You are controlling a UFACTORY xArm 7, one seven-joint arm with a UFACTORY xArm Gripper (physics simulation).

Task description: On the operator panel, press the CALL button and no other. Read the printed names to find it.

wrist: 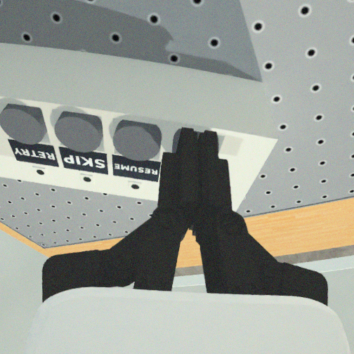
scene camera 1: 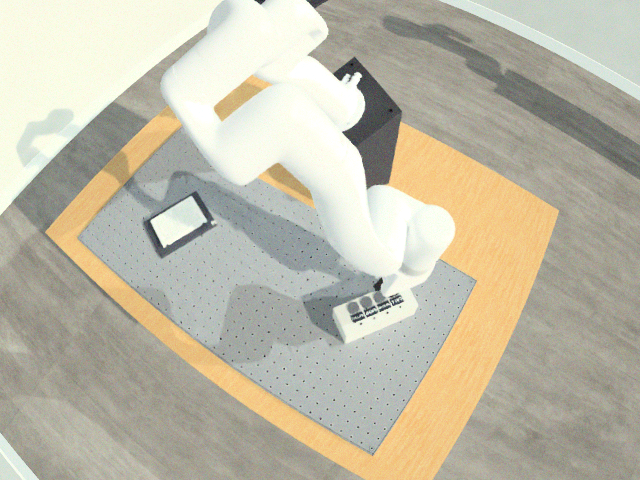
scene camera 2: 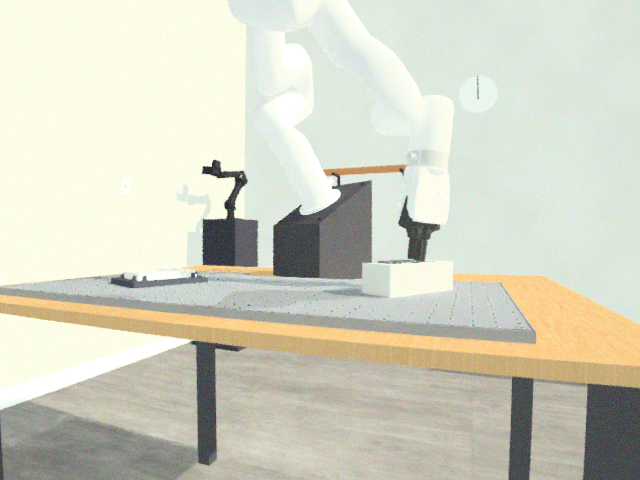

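Where they show: gripper, fingertip midpoint: (scene camera 2: 415, 259); arm's base, origin of the base link: (scene camera 1: 340, 108) (scene camera 2: 320, 203).
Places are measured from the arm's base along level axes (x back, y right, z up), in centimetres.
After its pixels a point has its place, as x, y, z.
Note:
The white operator panel (scene camera 1: 374, 328) @[-33.3, -32.9, -16.9] (scene camera 2: 421, 279) @[-32.4, -33.4, -16.8] (wrist: 125, 80) has a row of round grey buttons. In the wrist view, printed names mark the RETRY button (wrist: 22, 125), SKIP button (wrist: 78, 135) and RESUME button (wrist: 136, 142). The fourth button (wrist: 176, 141), beside RESUME at the panel's end, is mostly hidden by my fingers, and its name is covered there. Its small label (scene camera 1: 397, 300) @[-26.4, -33.6, -14.0] shows in scene camera 1 and appears to read CALL. My gripper (scene camera 2: 416, 259) @[-25.3, -31.2, -13.8] (wrist: 192, 147) is shut and empty, pointing down, with its tips at the fourth button. Contact and button depth cannot be told.
The panel stands on a grey perforated board (scene camera 1: 310, 382) @[-50.3, -28.9, -19.3] (scene camera 2: 320, 310) @[-53.6, -23.7, -19.3] on the wooden table (scene camera 1: 496, 217) @[11.7, -43.2, -20.7] (scene camera 2: 568, 315) @[-37.5, -55.1, -20.6]. A dark tray holding a white plate (scene camera 1: 178, 221) @[-39.4, 19.5, -16.8] (scene camera 2: 160, 274) @[-42.3, 16.9, -17.2] lies toward the board's other end. The arm's dark pedestal (scene camera 1: 382, 149) @[-0.9, -12.5, -5.1] (scene camera 2: 345, 232) @[-6.0, -9.7, -8.3] stands behind.

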